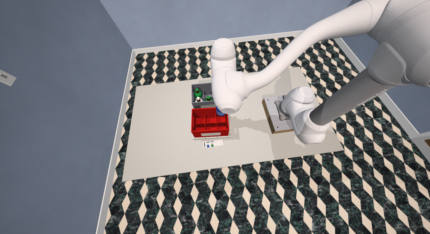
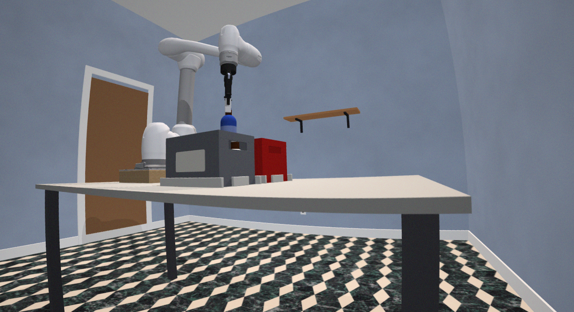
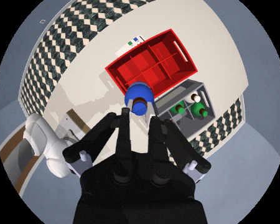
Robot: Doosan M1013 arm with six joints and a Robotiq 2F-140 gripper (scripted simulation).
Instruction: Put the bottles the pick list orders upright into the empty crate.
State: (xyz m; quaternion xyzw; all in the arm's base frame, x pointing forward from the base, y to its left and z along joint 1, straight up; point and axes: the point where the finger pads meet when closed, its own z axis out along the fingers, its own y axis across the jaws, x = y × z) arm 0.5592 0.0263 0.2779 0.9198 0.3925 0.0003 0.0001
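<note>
My gripper is now 8 cm above the blue-label bottle. Also, from my hand: white-label bottle (18 cm ahead, 15 cm to the right, 26 cm below); then red crate (9 cm ahead, 4 cm to the left, 27 cm below); then grey crate (9 cm ahead, 20 cm to the right, 27 cm below).
</note>
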